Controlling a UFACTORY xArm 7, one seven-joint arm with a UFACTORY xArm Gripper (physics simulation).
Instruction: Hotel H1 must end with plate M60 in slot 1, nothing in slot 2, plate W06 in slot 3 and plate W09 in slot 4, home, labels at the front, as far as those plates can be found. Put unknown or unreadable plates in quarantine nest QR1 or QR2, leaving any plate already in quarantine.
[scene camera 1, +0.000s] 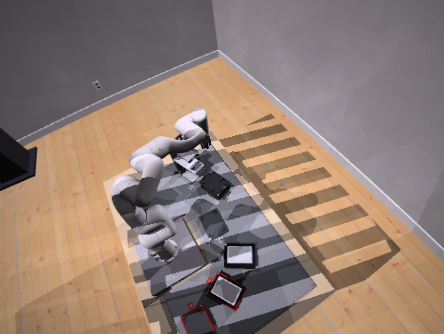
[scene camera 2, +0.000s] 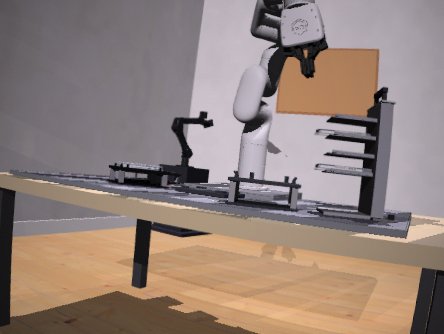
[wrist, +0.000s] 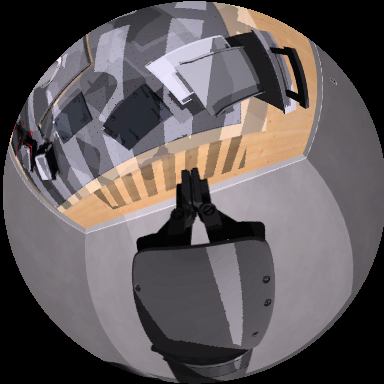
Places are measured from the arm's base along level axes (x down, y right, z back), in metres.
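Where they show: gripper, fingertip midpoint: (scene camera 1: 204, 146) (scene camera 2: 308, 76) (wrist: 191, 177); arm's base at its link origin: (scene camera 1: 167, 251) (scene camera 2: 249, 188).
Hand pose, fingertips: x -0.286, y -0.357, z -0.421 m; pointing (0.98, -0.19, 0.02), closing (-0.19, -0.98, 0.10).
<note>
Each offset is from my fingertips to the top centre of the thing. "spot": to the spot under its first point. Level surfaces: height alone.
Hotel H1 (scene camera 2: 384, 160) (wrist: 272, 70) is a grey tower with stacked shelves. In scene camera 2, pale plates lie on its second shelf from the top {dx +0.126 m} (scene camera 2: 332, 134) and its fourth {dz +0.092, dx +0.194, dy -0.071 m} (scene camera 2: 332, 167). The top shelf {dz +0.097, dx +0.084, dy -0.080 m} (scene camera 2: 352, 119) and the third {spot: dz +0.054, dx +0.169, dy -0.098 m} (scene camera 2: 350, 155) look bare. Labels are unreadable. My gripper (scene camera 2: 308, 75) (wrist: 191, 177) is shut and empty, high in the air to the hotel's left in scene camera 2. A red-rimmed nest {spot: dz +0.270, dx +0.252, dy +0.655 m} (scene camera 1: 210, 291) bears a pale plate {dz +0.202, dx +0.252, dy +0.680 m} (scene camera 1: 226, 290); another red-rimmed nest (scene camera 1: 183, 322) at the front looks empty. Their labels cannot be read.
A dark raised nest {dz +0.012, dx +0.230, dy +0.091 m} (scene camera 1: 215, 185) (scene camera 2: 265, 181) (wrist: 137, 117) stands near the hotel. A flat dark nest {dz +0.123, dx +0.288, dy +0.318 m} (scene camera 1: 213, 223) (wrist: 73, 117) lies beyond it. A black-rimmed nest {dz +0.066, dx +0.246, dy +0.554 m} (scene camera 1: 240, 266) bears a white plate {dz +0.066, dx +0.242, dy +0.554 m} (scene camera 1: 240, 254). A small black jointed stand (scene camera 2: 185, 142) stands at the back.
</note>
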